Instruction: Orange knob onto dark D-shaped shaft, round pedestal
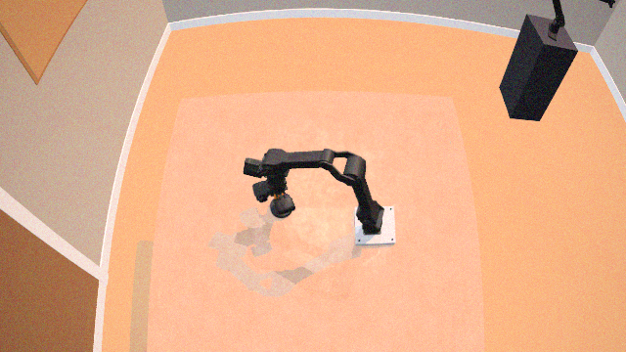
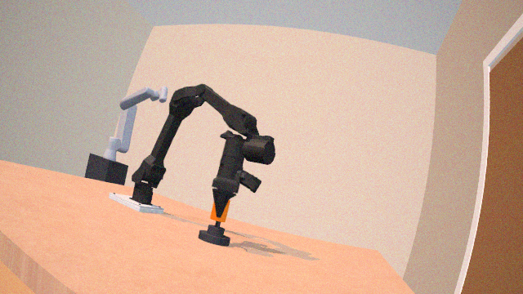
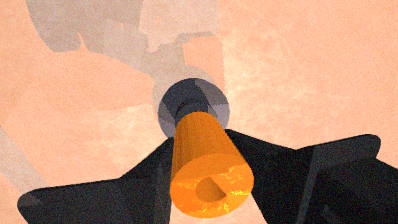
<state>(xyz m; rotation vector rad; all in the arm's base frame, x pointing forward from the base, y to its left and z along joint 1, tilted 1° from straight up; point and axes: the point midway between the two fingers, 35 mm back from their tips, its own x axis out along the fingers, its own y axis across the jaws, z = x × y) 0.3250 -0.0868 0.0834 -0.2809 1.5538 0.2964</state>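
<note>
The round dark pedestal lies 4 cm below my gripper tip. From my gripper tip the other things lie so: orange knob 2 cm above.
</note>
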